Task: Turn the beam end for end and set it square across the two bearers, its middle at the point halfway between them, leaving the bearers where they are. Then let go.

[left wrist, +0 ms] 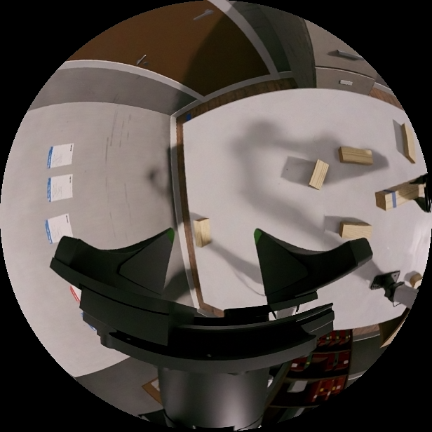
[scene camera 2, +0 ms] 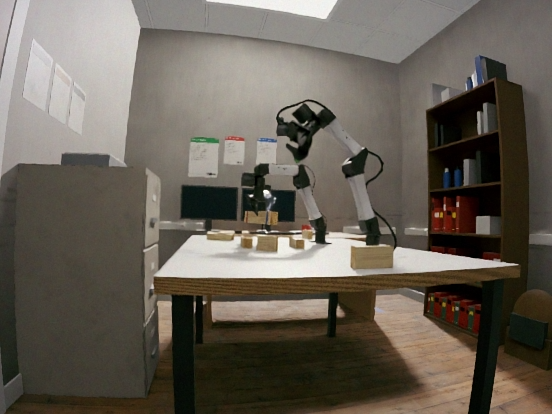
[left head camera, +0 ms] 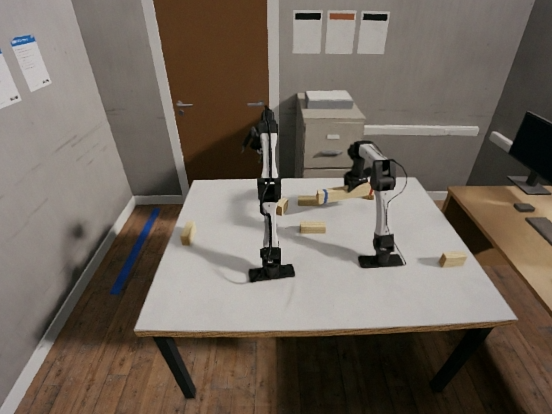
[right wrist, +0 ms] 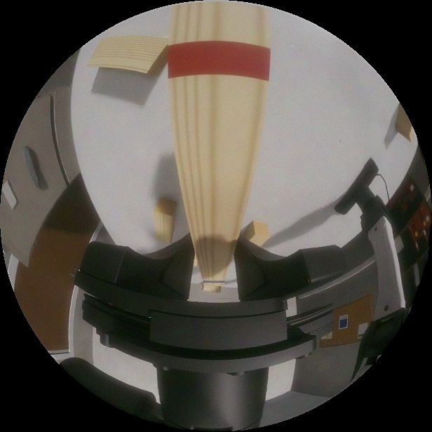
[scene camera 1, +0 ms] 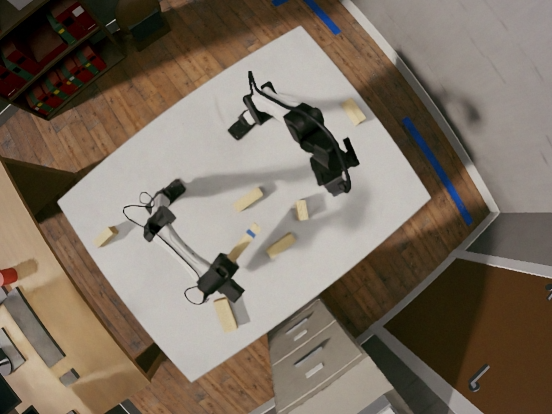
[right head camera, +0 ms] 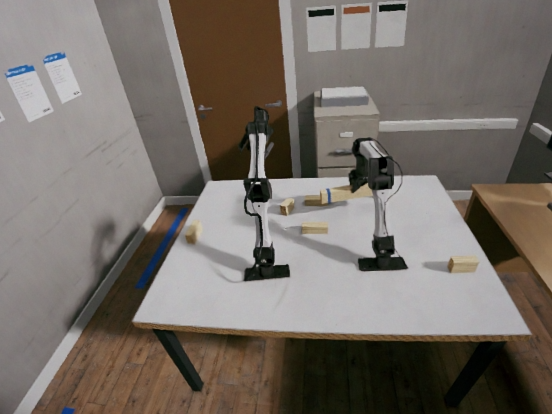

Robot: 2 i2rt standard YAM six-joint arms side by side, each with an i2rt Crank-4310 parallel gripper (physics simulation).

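Frame: origin at the left arm's base, x up, y back, z right, level; millimetres.
Seen in the pictures: left gripper, fingertip midpoint: (scene camera 2: 297, 154) (left head camera: 250, 157) (right head camera: 249, 157); right gripper, fingertip midpoint: (scene camera 2: 260, 216) (left head camera: 346, 191) (scene camera 1: 231, 258) (right head camera: 351, 190); left arm's base, link origin: (left head camera: 271, 273) (scene camera 1: 248, 121) (right head camera: 267, 273); right arm's base, link origin: (scene camera 2: 320, 242) (left head camera: 380, 261) (scene camera 1: 165, 198) (right head camera: 381, 264).
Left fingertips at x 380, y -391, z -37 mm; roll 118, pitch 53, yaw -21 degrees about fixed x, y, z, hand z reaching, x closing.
Note:
Offsets run from my left fingertips to a thing's top centre. "spot": to the spot under its first point.
The long wooden beam {dx -209, dy +18, dz +506 mm} (left head camera: 342, 194) (right head camera: 341, 194) (scene camera 1: 241, 247) (scene camera 2: 261, 217) (left wrist: 406, 194) (right wrist: 215, 125), with blue and red end bands, is raised above the table. My right gripper (right wrist: 214, 231) is shut on it between the bands; the blue end points left in the head views. Two parallel blocks look like the bearers: one {dx -336, dy +138, dz +288 mm} (left head camera: 312, 227) (scene camera 1: 248, 199) (left wrist: 355, 230) nearer the arm bases, one {dx -336, dy -99, dz +329 mm} (left head camera: 307, 200) (scene camera 1: 281, 245) (left wrist: 355, 155) farther away. The beam's blue end partly overlaps the farther one in the head views. My left gripper (left wrist: 213, 230) (scene camera 2: 295, 152) is open and empty, high above the table.
A short block {dx -317, dy -55, dz +160 mm} (scene camera 1: 301, 210) (left wrist: 318, 174) stands beside the bearers. A wide block {dx -342, dy -146, dz +725 mm} (scene camera 1: 225, 315) (right wrist: 127, 54) lies past the right gripper. Other blocks lie near the left table edge {spot: dx -321, dy +123, dz -335 mm} (left head camera: 188, 233) and right table edge {spot: dx -329, dy +503, dz +848 mm} (left head camera: 453, 259). A cabinet (left head camera: 330, 145) stands behind the table.

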